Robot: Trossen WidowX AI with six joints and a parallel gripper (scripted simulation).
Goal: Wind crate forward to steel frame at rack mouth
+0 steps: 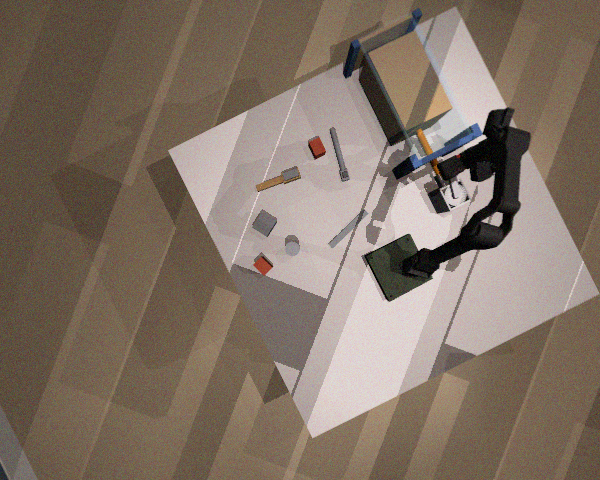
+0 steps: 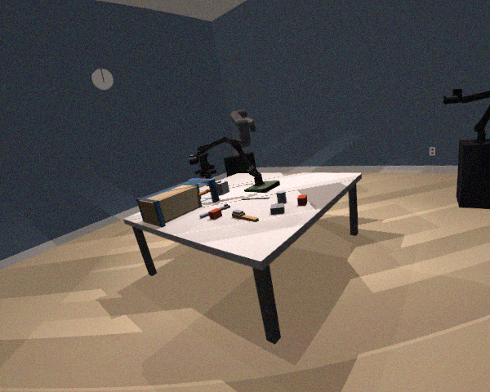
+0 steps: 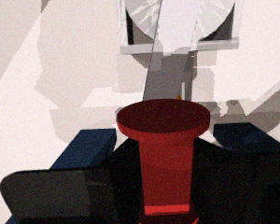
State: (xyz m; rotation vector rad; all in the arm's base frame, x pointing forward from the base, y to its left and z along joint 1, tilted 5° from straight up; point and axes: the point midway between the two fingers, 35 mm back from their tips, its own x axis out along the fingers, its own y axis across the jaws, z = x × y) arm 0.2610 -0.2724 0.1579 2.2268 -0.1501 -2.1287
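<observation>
Right now the winch handle is 4 cm behind my gripper tip, 1 cm to the left of it and 1 cm below it. Round my gripper tip: blue frame 6 cm ahead, 2 cm to the left, 1 cm below; then red knob 2 cm above; then grey winch 11 cm behind, 2 cm to the left, 8 cm below.
</observation>
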